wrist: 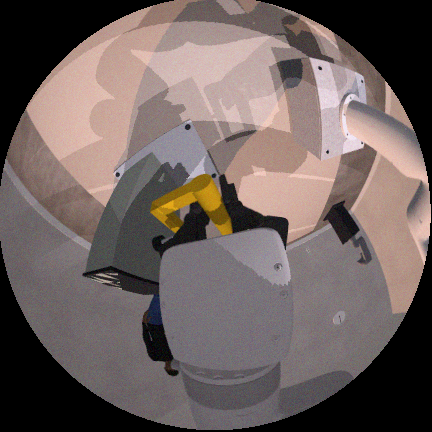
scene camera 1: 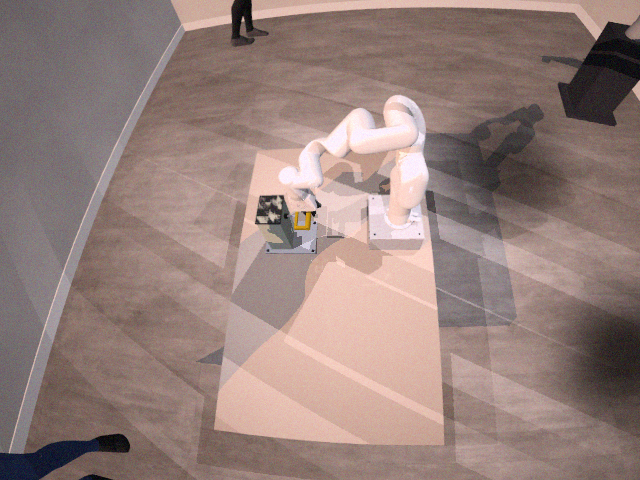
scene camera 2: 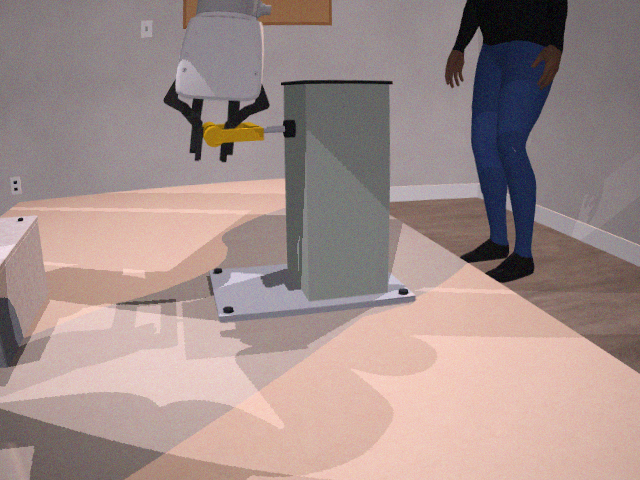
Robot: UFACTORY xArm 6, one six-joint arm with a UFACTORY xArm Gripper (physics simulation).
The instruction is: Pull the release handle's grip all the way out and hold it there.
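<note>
The release handle's yellow grip (scene camera 1: pixel 302 227) (scene camera 2: pixel 248 135) (wrist: pixel 182 194) is a loop-shaped frame on the side of a grey-green column (scene camera 1: pixel 279 236) (scene camera 2: pixel 346 196) (wrist: pixel 131 230). A short grey rod (scene camera 2: pixel 273 129) shows between the grip and the black collar (scene camera 2: pixel 290 128) on the column. My gripper (scene camera 2: pixel 210 147) (wrist: pixel 212 186) points down and is shut on the grip's outer bar. One black finger is inside the loop and the other is on its outer side; the fingertips reach below the bar. In scene camera 1 the gripper housing and arm hide part of the grip and the fingers.
The column stands on a light metal base plate (scene camera 1: pixel 309 246) (scene camera 2: pixel 245 297) (wrist: pixel 172 147) with black bolts. My arm's base block (scene camera 1: pixel 395 241) (scene camera 2: pixel 20 258) (wrist: pixel 332 125) stands across from it. A person (scene camera 2: pixel 514 103) stands behind the column. Another person's legs (scene camera 1: pixel 248 23) show at the top of scene camera 1.
</note>
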